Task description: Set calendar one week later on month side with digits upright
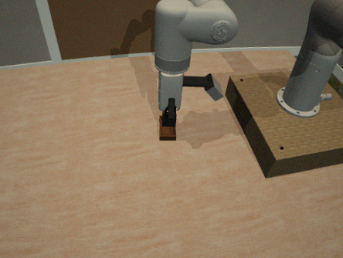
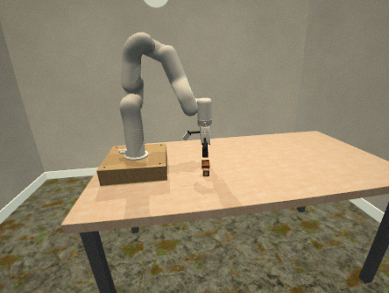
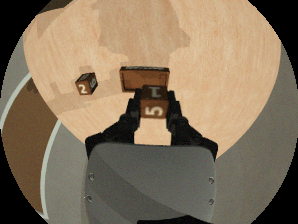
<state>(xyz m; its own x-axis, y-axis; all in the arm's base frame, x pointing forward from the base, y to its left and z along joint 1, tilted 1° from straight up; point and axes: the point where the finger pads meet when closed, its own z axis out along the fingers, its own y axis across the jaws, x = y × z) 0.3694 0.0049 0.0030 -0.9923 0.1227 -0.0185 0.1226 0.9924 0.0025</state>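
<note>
Right now the brown tray is 2 cm to the right of my hand and 7 cm below it. From my hand the other things lie so: cube 1 cm behind, 13 cm to the right, 6 cm below.
</note>
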